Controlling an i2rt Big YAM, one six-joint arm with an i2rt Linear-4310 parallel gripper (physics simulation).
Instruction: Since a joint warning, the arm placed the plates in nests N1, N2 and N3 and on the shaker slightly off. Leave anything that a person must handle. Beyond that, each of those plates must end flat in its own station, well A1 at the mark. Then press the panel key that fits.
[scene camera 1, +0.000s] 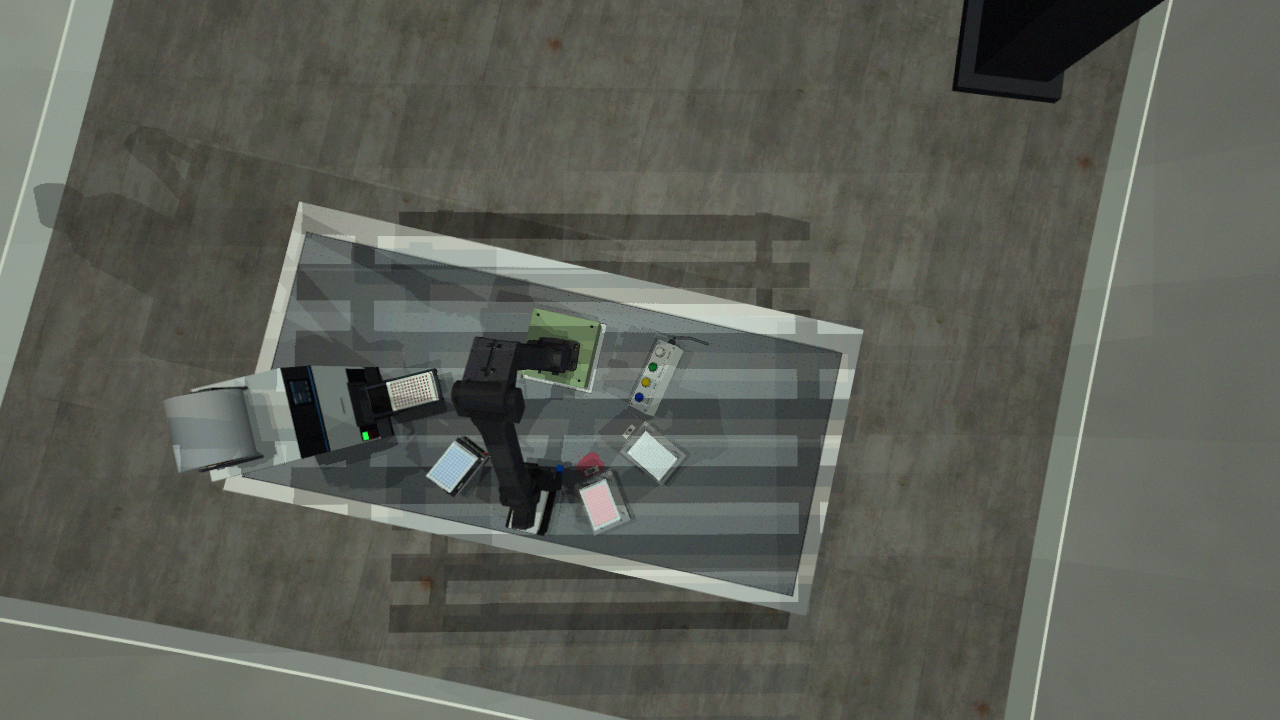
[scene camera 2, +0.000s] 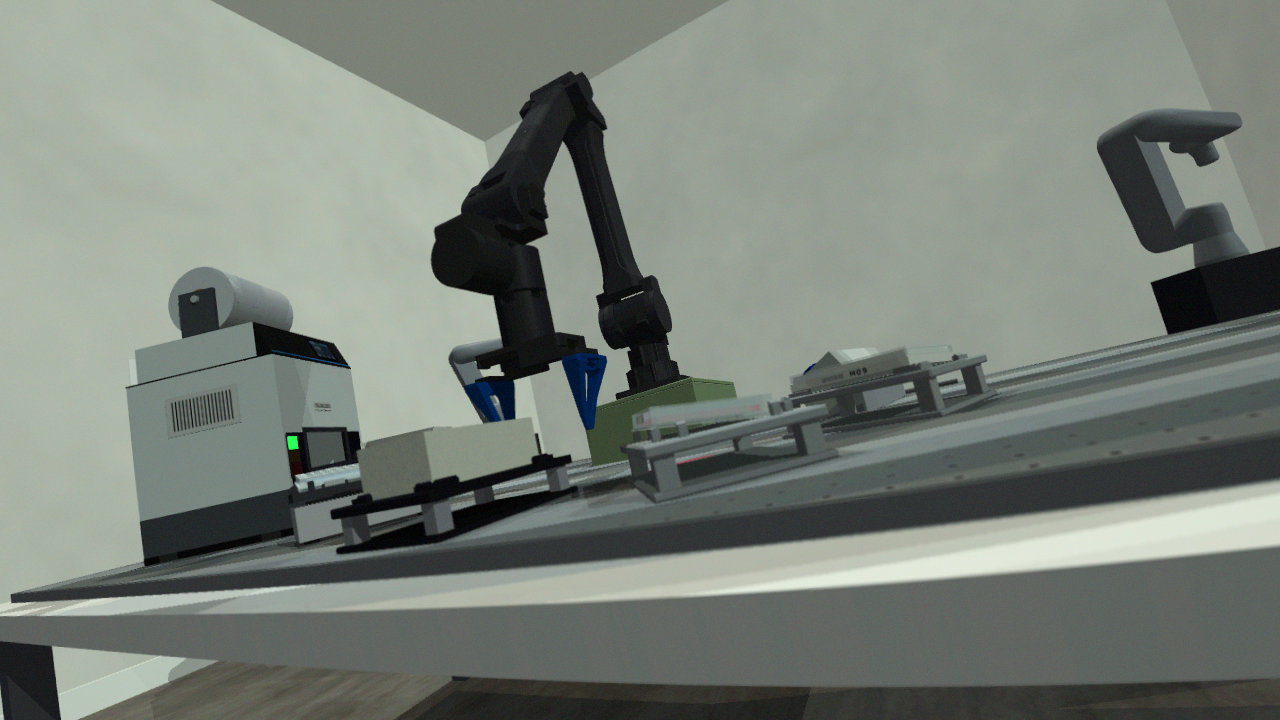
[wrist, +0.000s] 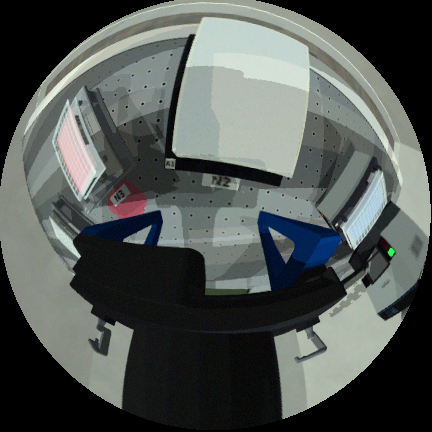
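A deep cream plate (scene camera 2: 483, 445) (wrist: 245, 105) sits on the black nest N2 (wrist: 225, 168), slightly turned, its lower right corner past the nest's edge in the wrist view. The A1 tag (wrist: 170, 163) is at the nest's near left corner. My gripper (scene camera 2: 542, 422) (wrist: 209, 216) is open and empty, just above and to the arm-base side of this plate. A pink plate (scene camera 1: 599, 503) (scene camera 2: 698, 413) (wrist: 75, 150) is on nest N3. A white plate (scene camera 1: 652, 454) (scene camera 2: 850, 371) is on another grey nest, its label unreadable. A blue plate (scene camera 1: 454, 464) (wrist: 367, 210) is on the shaker. The key panel (scene camera 1: 656, 376) has several coloured keys.
A large machine (scene camera 1: 326, 411) (scene camera 2: 232, 429) with a green light stands at the left, with a plate (scene camera 1: 412, 391) on its extended tray. A red disc (scene camera 1: 590, 462) (wrist: 132, 202) lies by the N3 label. The green arm base (scene camera 1: 583, 335) (scene camera 2: 662, 407) stands behind the nests.
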